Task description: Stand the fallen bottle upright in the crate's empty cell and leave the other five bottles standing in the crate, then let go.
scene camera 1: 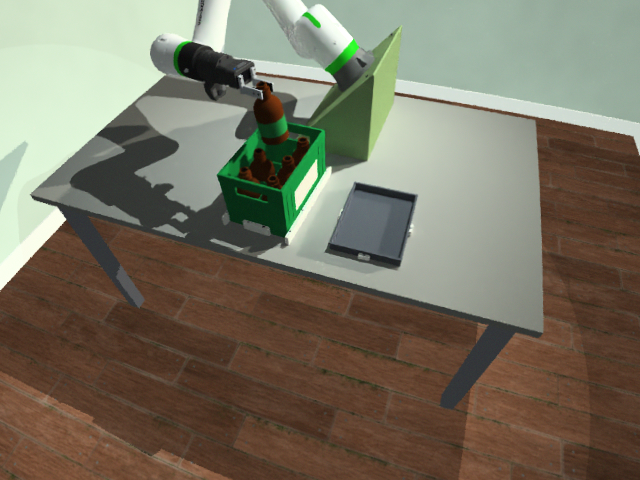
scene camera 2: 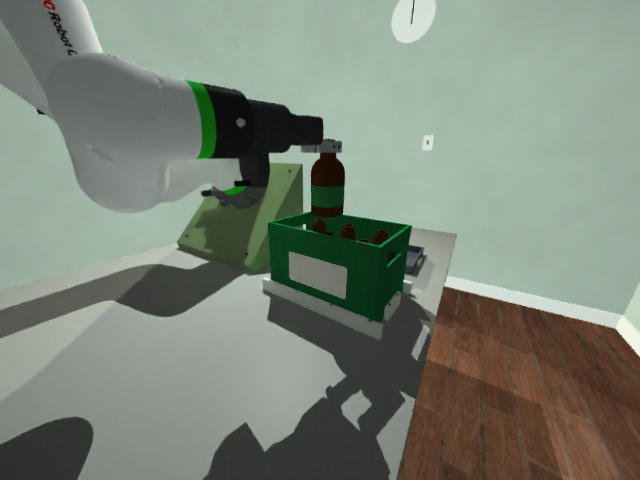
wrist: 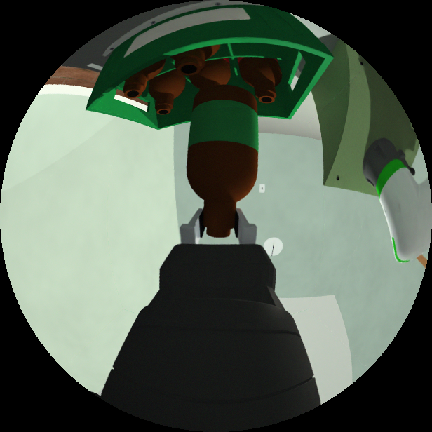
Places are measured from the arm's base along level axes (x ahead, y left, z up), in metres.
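Pixels of known places: gripper, fingertip midpoint: (scene camera 1: pixel 267 91) (scene camera 2: pixel 333 147); arm's base, origin of the base link: (scene camera 1: pixel 357 75) (scene camera 2: pixel 249 191).
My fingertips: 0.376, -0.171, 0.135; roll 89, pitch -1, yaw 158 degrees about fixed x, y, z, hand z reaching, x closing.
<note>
Ahead of a thing's pixels: the offset from my fingertips to its top centre, as dx, dy, dz. Level surfaces: height alone.
The brown bottle with a green label {-0.008, -0.007, +0.015} (scene camera 1: pixel 271 113) (scene camera 2: pixel 327 191) (wrist: pixel 222 165) hangs upright, base down. My gripper (scene camera 1: pixel 265 89) (scene camera 2: pixel 330 146) (wrist: pixel 219 217) is shut on its neck from the side. The green crate {+0.020, +0.002, -0.164} (scene camera 1: pixel 253 211) (scene camera 2: pixel 363 281) (wrist: pixel 275 30) stands on the table, below the bottle. The bottle's base appears near or above rim height, over the back part in scene camera 1. The other bottles (scene camera 1: pixel 260 164) (scene camera 2: pixel 347 231) (wrist: pixel 167 87) stand inside the crate, lower parts hidden. The empty cell is at the back left in scene camera 1; exact alignment over it is unclear.
A dark grey tray (scene camera 1: pixel 372 222) (scene camera 2: pixel 415 258) lies beside the crate on the grey table {dz -0.340} (scene camera 1: pixel 475 206) (scene camera 2: pixel 155 372). The green wedge-shaped robot mount (scene camera 1: pixel 356 118) (scene camera 2: pixel 279 206) (wrist: pixel 345 100) stands behind the crate. The crate's raised walls surround the standing bottles.
</note>
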